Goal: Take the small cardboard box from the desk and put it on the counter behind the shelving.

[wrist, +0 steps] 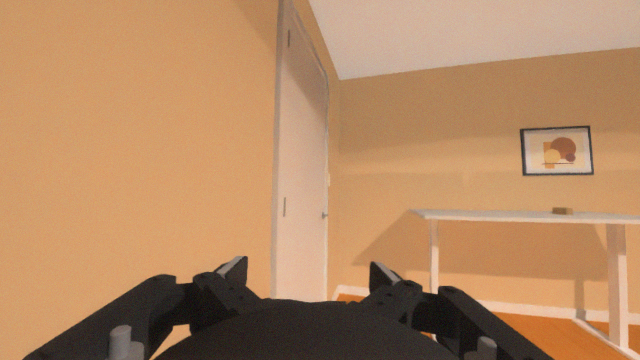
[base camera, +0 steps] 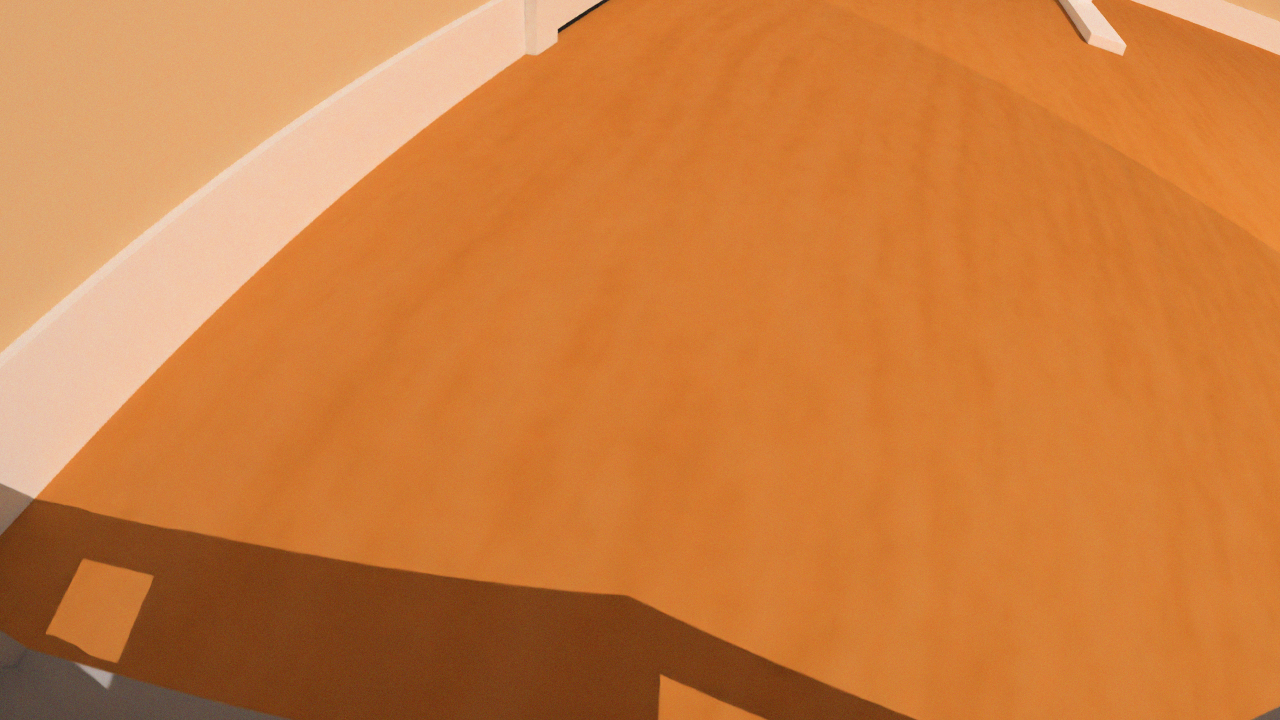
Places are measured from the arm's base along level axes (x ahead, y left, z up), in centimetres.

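Pixels of known places: gripper, fingertip midpoint: (wrist: 309, 273).
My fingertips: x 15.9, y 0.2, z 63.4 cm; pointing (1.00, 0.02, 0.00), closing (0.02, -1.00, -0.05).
Observation:
Ahead of a thing's pixels: the offset from my fingertips to its top centre. "pt": to the spot under its first point. Level surfaces: height alone.
A small brown cardboard box (wrist: 562, 211) sits on top of a white desk @(dz -8.1 cm) (wrist: 480, 216) at the right of the wrist view, against the far wall. The foot of a desk leg @(pt dx +124.8, dy -88.2, dz -101.3 cm) (base camera: 1106, 41) shows at the top right of the base camera view. My gripper (wrist: 309, 273) is open, with nothing between its fingers, and is far across the room from the box. The counter and the shelving do not show in either view.
A plain wall (wrist: 135, 150) stands close on the left, with its white baseboard @(pt dx +37.4, dy +30.8, dz -98.6 cm) (base camera: 268, 205) along the floor. A white door (wrist: 302, 175) is beyond it. A framed picture (wrist: 557, 150) hangs above the desk. A dark shadow crosses the near floor @(dz -103.1 cm) (base camera: 680, 358).

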